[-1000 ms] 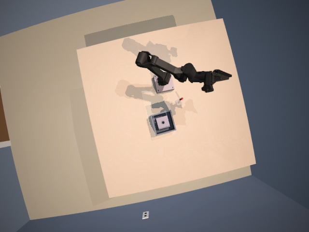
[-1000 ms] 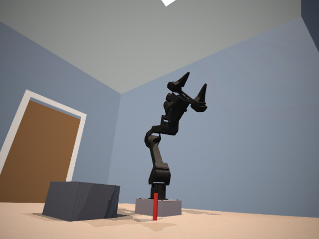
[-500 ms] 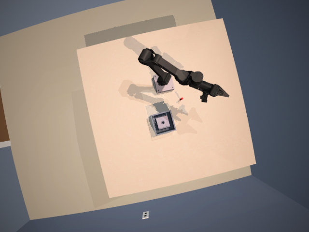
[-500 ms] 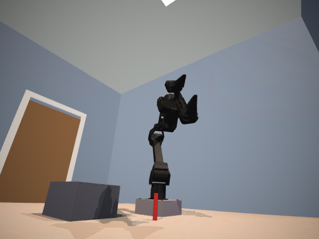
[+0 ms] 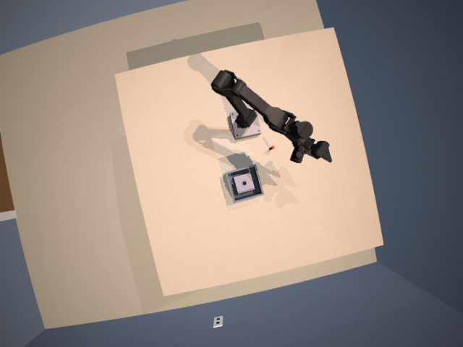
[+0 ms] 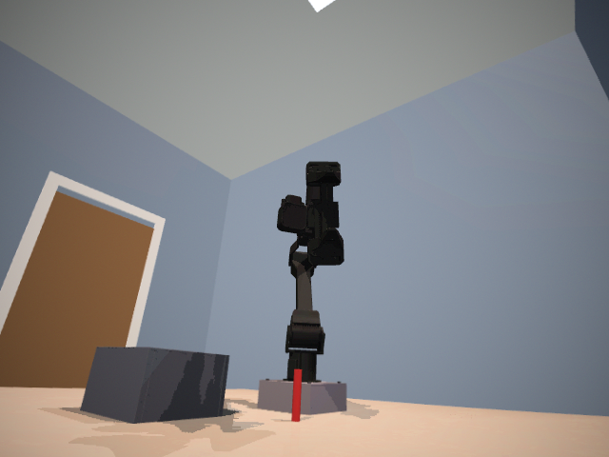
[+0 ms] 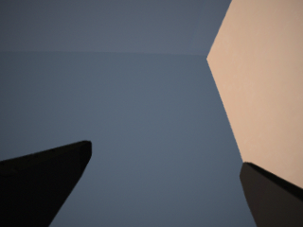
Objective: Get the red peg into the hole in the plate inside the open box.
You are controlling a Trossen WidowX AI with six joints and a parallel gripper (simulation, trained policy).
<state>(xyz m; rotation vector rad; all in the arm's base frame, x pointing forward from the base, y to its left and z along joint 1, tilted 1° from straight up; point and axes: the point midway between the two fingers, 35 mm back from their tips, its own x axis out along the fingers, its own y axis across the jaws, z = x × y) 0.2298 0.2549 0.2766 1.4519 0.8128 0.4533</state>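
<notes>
The red peg is 10 cm behind my gripper tip, 15 cm to the right of it and 28 cm below it. Also, from my gripper tip: pale plate (7 cm ahead, 32 cm to the right, 28 cm below); dark grey box (7 cm ahead, 32 cm to the right, 29 cm below).
</notes>
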